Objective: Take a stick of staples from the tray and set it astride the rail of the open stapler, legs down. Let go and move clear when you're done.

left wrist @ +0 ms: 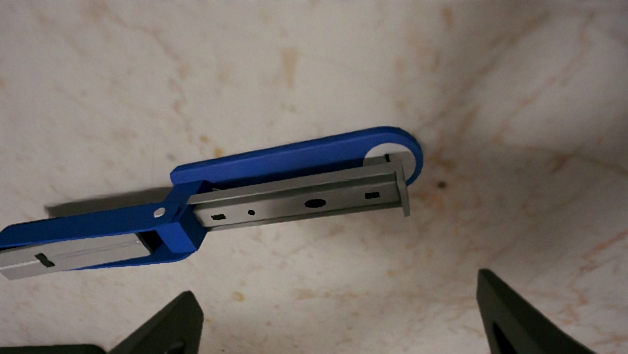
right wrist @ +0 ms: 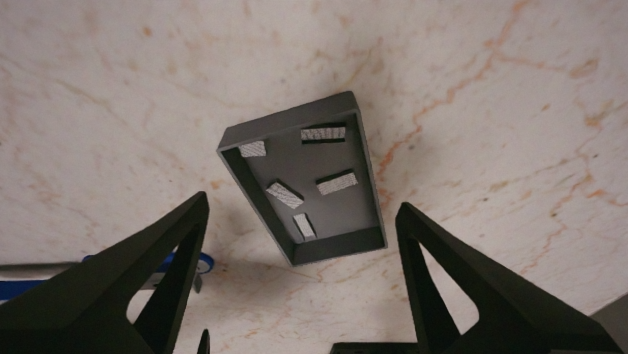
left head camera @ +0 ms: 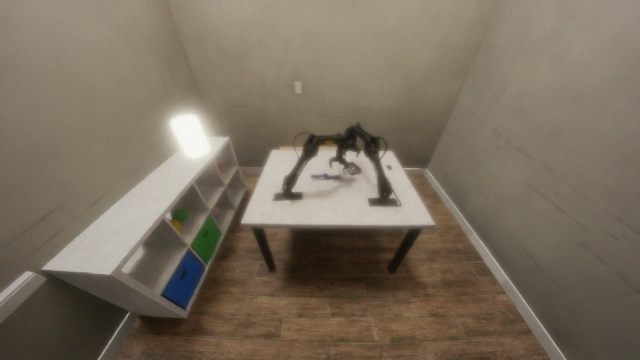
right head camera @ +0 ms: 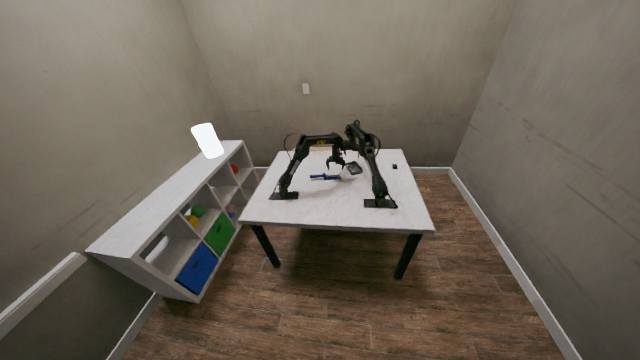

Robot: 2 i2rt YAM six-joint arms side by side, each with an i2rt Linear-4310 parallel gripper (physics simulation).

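Places are measured from the left arm's base along level axes (x back, y right, z up), in metres.
Where they show: left gripper, fingertip midpoint: (left wrist: pixel 329 292) (left head camera: pixel 337 170) (right head camera: pixel 335 170); right gripper, fingertip midpoint: (right wrist: pixel 306 205) (left head camera: pixel 350 157) (right head camera: pixel 352 157); left arm's base, origin of the base link: (left head camera: pixel 288 196) (right head camera: pixel 285 196); right arm's base, origin of the base link: (right wrist: pixel 385 350) (left head camera: pixel 382 202) (right head camera: pixel 379 204).
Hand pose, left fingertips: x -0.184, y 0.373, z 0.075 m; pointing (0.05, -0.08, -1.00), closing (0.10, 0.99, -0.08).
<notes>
Each offset is from my left fingertips to the top centre of the thing. Level surfaces: height alone.
The open blue stapler (left head camera: pixel 320 176) (right head camera: pixel 318 176) (left wrist: pixel 295 156) (right wrist: pixel 30 289) lies on the table, its bare grey rail {dx -0.001, dy -0.025, dz -0.048 m} (left wrist: pixel 280 207) pointing right in the left wrist view. The dark grey tray (right head camera: pixel 354 168) (right wrist: pixel 285 113) lies to the stapler's right. It holds several short sticks of staples, among them one by the far wall (right wrist: pixel 322 134), one near the middle (right wrist: pixel 337 183) and a slanted one {dx -0.102, dy +0.123, dz -0.066 m} (right wrist: pixel 285 194). My left gripper (right head camera: pixel 335 166) (left wrist: pixel 329 292) is open and empty, near the stapler's rail. My right gripper (right wrist: pixel 306 205) is open and empty above the tray; the head views do not show its fingers clearly.
A small black object {dx -0.108, dy +0.482, dz -0.060 m} (left head camera: pixel 389 167) (right head camera: pixel 394 166) lies on the table {dz -0.075 m} (left head camera: pixel 330 212) (right head camera: pixel 330 215) at the right. The two forearms come close together above the tray. A white shelf unit (left head camera: pixel 150 200) (right head camera: pixel 170 195) with a glowing lamp (left head camera: pixel 190 136) (right head camera: pixel 207 140) stands left of the table.
</notes>
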